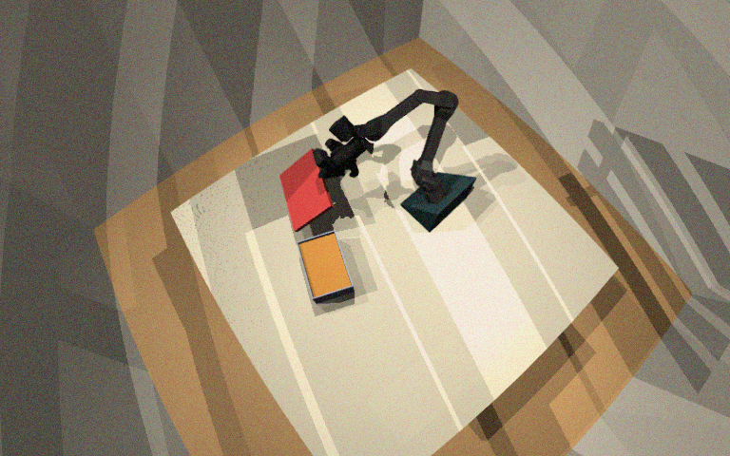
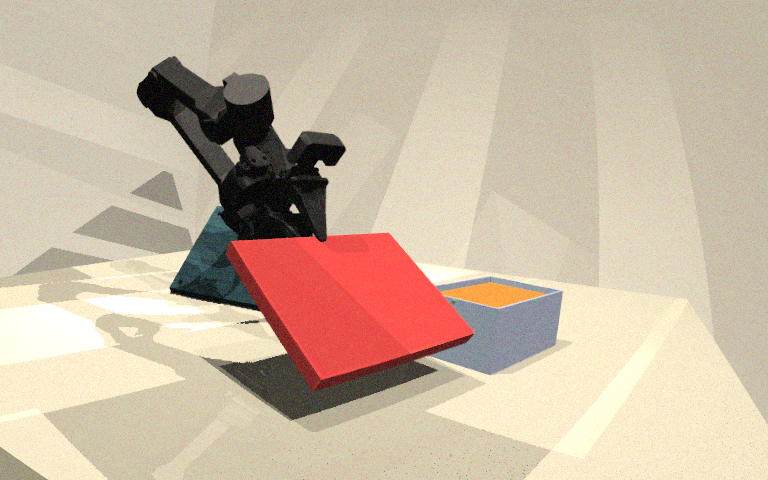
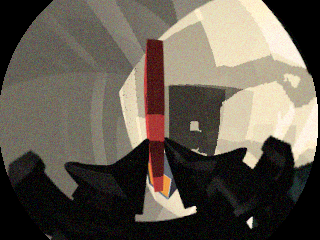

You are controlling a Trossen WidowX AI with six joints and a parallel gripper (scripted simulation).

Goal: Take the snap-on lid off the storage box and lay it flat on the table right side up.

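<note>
My gripper tip is 60 mm short of the red lid, 40 mm above it and 20 mm to the left of it. From my gripper tip the other things lie so: grey-blue storage box 230 mm to the left, 180 mm ahead, 110 mm below.
</note>
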